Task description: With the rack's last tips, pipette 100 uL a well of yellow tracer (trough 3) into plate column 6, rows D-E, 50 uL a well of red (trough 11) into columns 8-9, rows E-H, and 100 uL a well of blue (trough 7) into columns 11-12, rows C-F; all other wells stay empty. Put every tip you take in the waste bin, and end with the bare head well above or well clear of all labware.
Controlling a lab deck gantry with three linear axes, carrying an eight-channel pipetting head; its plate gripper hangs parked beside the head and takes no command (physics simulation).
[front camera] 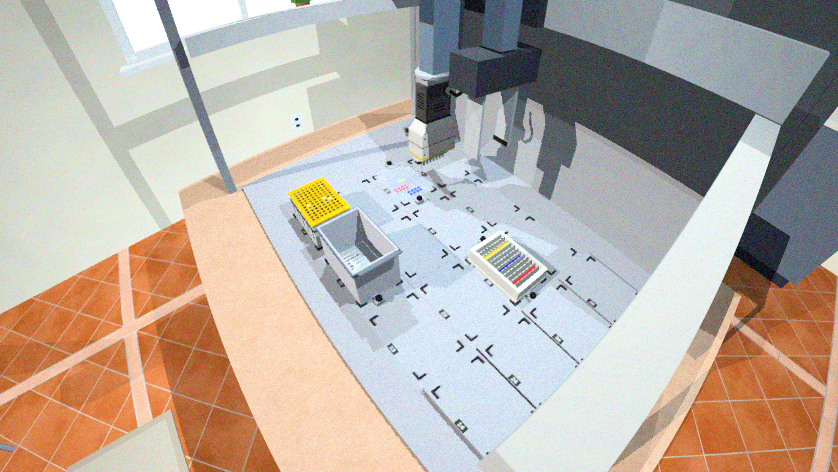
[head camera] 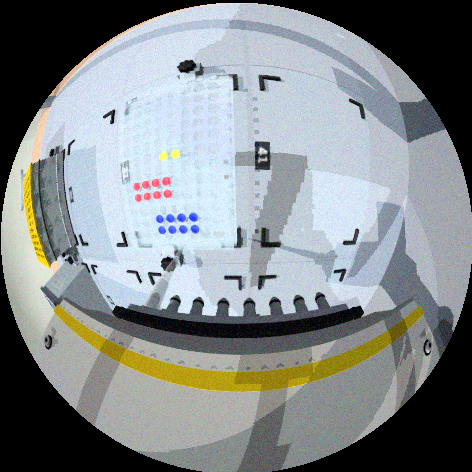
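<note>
The clear plate (front camera: 387,177) (head camera: 215,170) shows two yellow wells (head camera: 163,156), two lines of red wells (head camera: 157,195) and two lines of blue wells (head camera: 181,218), four wells in each line. The pipetting head (front camera: 432,139) (head camera: 240,345) hangs above the deck beside the plate. One long tip (head camera: 159,291) is on its leftmost channel in the head view; the other nozzles are bare. The yellow tip rack (front camera: 318,201) (head camera: 36,225) has a few pale spots among dark holes. The waste bin (front camera: 375,275) holds pale tips. The plate gripper (front camera: 487,149) hangs parked; its finger state is unclear.
The white trough rack (front camera: 516,293) stands right of the bin, with yellow (front camera: 496,250), blue (front camera: 510,262) and red (front camera: 523,274) troughs. Black clamp knobs (head camera: 187,65) (head camera: 167,263) sit beside the plate. The tall bin stands directly next to the tip rack.
</note>
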